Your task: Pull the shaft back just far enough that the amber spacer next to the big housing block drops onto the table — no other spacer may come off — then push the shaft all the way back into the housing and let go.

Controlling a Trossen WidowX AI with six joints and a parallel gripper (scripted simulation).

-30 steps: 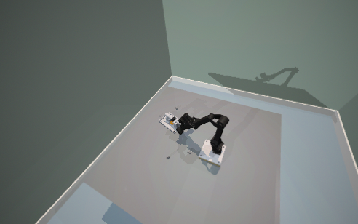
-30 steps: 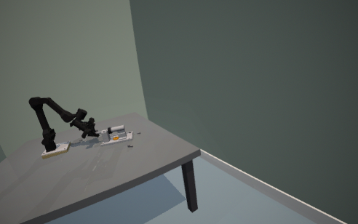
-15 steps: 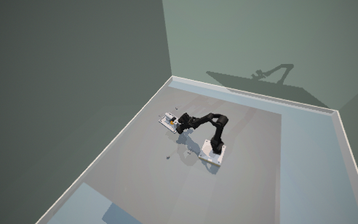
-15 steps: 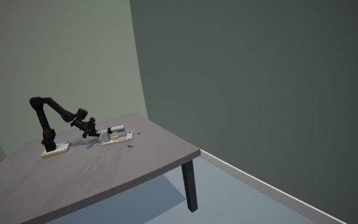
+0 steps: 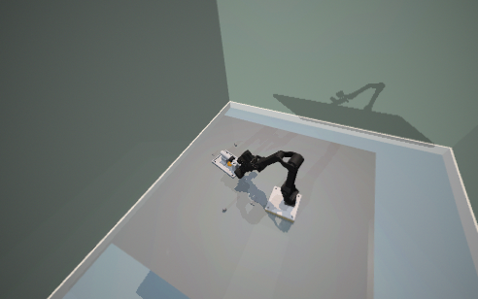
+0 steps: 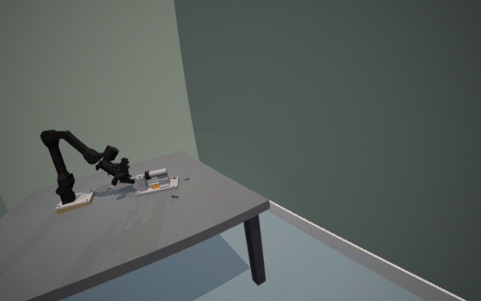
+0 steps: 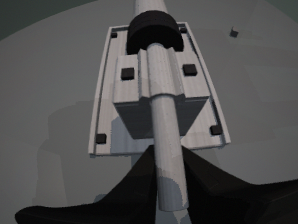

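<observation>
My gripper tip is 50 mm short of the grey steel shaft, 30 mm below it and 20 mm to the left of it. Also, from my gripper tip: grey support block (120 mm ahead, 50 mm to the right); amber spacer (100 mm ahead, 40 mm to the right, 40 mm below); black spacer (70 mm ahead, 30 mm to the right, 20 mm above).
</observation>
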